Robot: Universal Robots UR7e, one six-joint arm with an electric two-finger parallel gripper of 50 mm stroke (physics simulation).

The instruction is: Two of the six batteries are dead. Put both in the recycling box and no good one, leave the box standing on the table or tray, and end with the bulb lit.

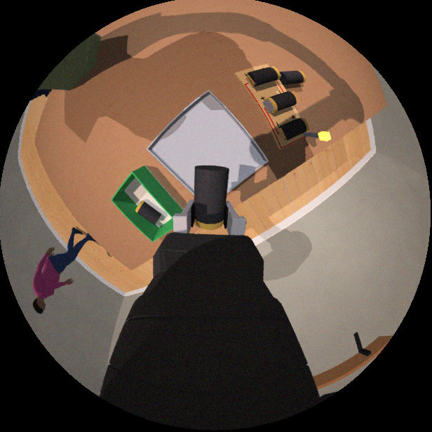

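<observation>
My gripper (209, 208) is shut on a black battery (211, 192) with a gold band at its near end. It holds it above the near corner of the grey tray (207, 125). The green recycling box (162, 202) stands left of the gripper, with one black, gold-ended battery (149, 213) lying inside. On the tan board (241, 76) at the upper right are three batteries (263, 76) (282, 101) (293, 129). Another battery (293, 77) lies just beyond its far end. A bright yellow piece (324, 136) on a dark stem is beside the board; I cannot tell whether it is the lit bulb.
The brown table top (100, 150) has a light wooden edge (310, 175) at the right and near sides. A dark green object (75, 65) is at the upper left. A person in a magenta top (46, 275) shows beyond the table at the lower left.
</observation>
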